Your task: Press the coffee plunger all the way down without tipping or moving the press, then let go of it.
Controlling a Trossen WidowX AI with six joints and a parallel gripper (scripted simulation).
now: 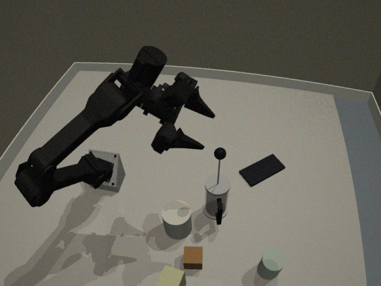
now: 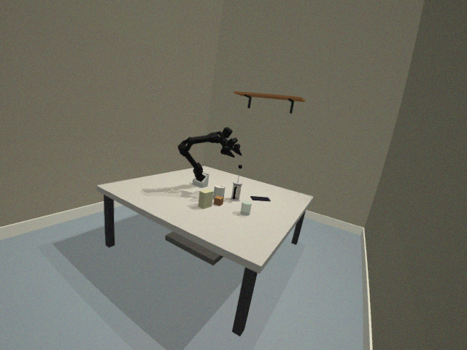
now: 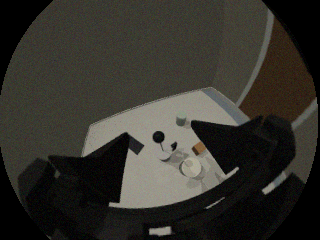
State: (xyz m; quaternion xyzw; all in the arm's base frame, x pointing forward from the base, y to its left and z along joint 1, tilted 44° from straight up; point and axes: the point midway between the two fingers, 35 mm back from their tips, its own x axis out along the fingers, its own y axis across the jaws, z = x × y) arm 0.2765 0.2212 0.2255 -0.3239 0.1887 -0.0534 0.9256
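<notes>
My gripper tip is now 20 cm above the coffee press, 3 cm short of it and 1 cm to the left of it. Also, from my gripper tip: white cylinder 28 cm below, 9 cm to the right, 6 cm behind; pale green cylinder 29 cm below, 22 cm ahead, 15 cm to the right.
</notes>
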